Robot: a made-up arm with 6 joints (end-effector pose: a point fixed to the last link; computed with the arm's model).
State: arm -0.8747 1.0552 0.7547 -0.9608 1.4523 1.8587
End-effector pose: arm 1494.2 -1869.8 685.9 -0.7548 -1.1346 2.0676
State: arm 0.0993 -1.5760 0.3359 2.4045 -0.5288 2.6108
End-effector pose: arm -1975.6 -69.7 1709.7 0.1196 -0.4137 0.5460
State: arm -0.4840 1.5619 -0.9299 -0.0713 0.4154 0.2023
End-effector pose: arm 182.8 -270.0 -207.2 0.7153 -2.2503 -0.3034
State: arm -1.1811 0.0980 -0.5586 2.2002 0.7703 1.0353
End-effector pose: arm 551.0 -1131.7 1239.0 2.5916 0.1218 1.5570
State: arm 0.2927 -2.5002 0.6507 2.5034 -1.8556 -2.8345
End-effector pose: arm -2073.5 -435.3 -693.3 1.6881 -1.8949 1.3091
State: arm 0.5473 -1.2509 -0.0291 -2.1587 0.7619 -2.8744
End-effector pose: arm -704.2 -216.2 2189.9 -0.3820 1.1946 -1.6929
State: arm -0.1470 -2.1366 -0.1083 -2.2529 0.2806 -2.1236
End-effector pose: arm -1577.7 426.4 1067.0 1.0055 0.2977 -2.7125
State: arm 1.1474 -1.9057 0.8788 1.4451 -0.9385 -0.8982
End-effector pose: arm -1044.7 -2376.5 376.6 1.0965 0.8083 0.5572
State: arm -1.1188 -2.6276 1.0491 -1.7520 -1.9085 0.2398
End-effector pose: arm -769.4 1751.6 -1168.0 1.7084 0.1699 2.6134
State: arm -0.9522 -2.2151 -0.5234 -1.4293 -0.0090 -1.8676
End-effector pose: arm -602.2 873.8 1069.6 -0.4285 0.3216 1.4265
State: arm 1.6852 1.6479 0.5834 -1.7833 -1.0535 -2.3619
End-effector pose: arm -294.9 1796.0 -776.7 -1.1844 -1.2280 0.1679
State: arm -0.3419 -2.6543 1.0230 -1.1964 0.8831 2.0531
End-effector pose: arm -1775.6 636.6 -1174.5 1.6576 -1.0361 0.0916
